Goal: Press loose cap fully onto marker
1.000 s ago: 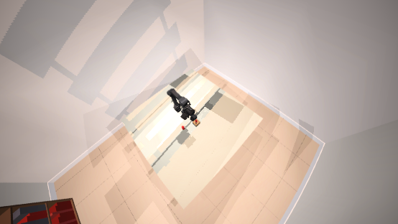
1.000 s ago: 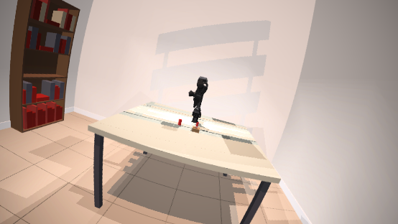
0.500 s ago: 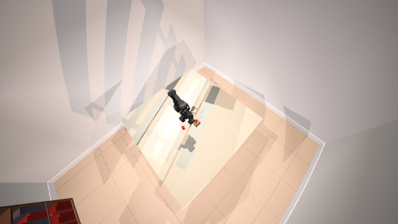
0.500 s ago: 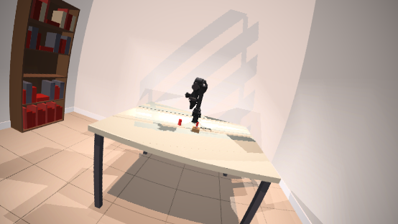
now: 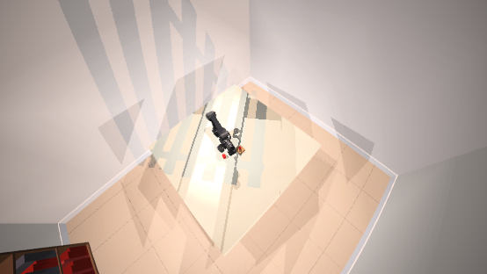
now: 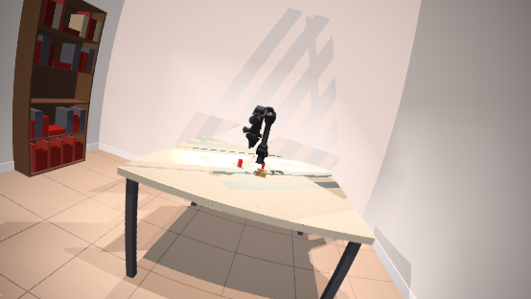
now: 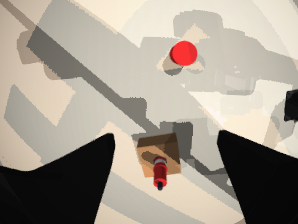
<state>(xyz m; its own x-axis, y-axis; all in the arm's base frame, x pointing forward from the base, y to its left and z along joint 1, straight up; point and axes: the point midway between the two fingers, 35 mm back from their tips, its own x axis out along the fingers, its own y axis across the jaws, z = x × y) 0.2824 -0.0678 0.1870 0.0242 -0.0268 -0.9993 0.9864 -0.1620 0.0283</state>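
My gripper tip is now 4 cm past the red cap, 5 cm to the left of it and 13 cm above it. Also, from my gripper tip: wooden holder block: 2 cm ahead, 11 cm to the left, 14 cm below.
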